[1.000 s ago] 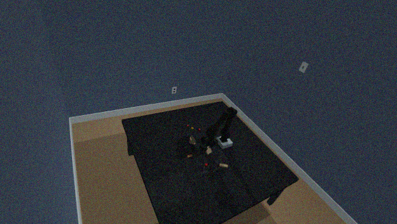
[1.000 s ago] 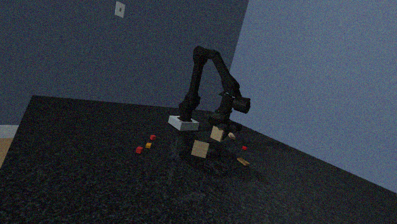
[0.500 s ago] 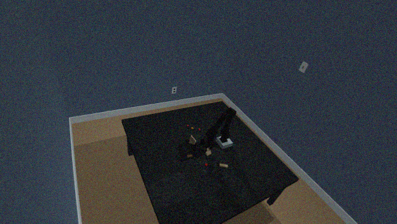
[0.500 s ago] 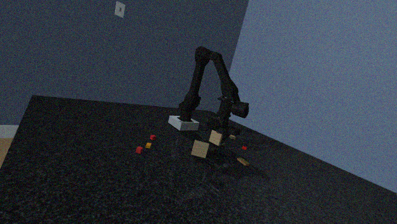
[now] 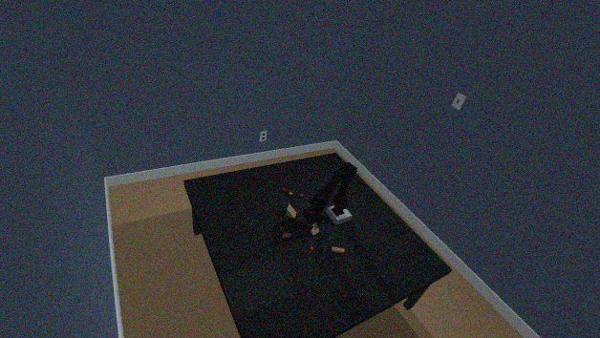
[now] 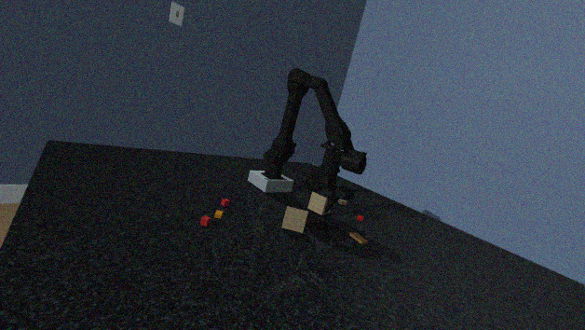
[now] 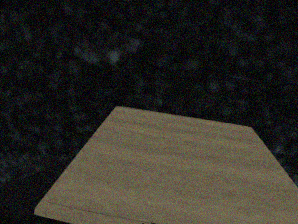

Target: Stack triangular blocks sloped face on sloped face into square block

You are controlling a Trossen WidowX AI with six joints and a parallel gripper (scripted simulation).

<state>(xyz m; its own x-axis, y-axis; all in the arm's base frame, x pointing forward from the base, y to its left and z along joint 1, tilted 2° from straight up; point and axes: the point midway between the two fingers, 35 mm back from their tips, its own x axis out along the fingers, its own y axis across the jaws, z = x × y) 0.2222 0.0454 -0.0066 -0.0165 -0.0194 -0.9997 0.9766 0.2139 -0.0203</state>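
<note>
The tan triangular block lies 10 mm to the right of my gripper tip and 10 mm above it. Round my gripper tip: orange cube: 340 mm to the right, 30 mm behind; red cube: 130 mm to the left, 80 mm ahead; thin tan piece: 180 mm ahead, 10 mm to the right.
</note>
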